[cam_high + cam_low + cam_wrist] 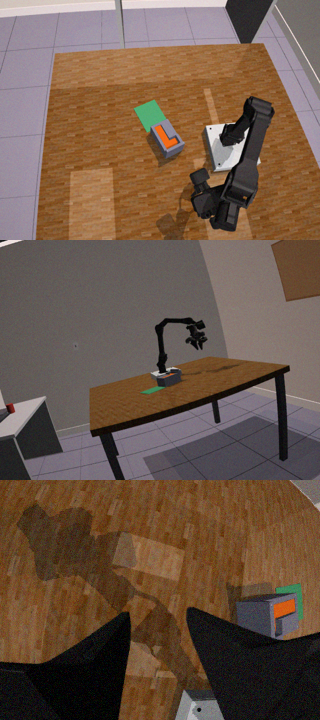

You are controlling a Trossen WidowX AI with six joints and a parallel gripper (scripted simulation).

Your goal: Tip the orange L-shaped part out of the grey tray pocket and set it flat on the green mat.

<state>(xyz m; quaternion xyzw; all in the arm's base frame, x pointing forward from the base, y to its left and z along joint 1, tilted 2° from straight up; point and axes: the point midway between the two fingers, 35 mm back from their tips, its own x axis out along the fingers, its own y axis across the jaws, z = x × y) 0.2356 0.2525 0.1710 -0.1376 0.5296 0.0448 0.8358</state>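
Now: the orange L-shaped part 20 mm ahead of my gripper tip, 300 mm to the right of it and 130 mm below it. The rest, counted from my gripper tip: green mat: 70 mm ahead, 460 mm to the right, 190 mm below.
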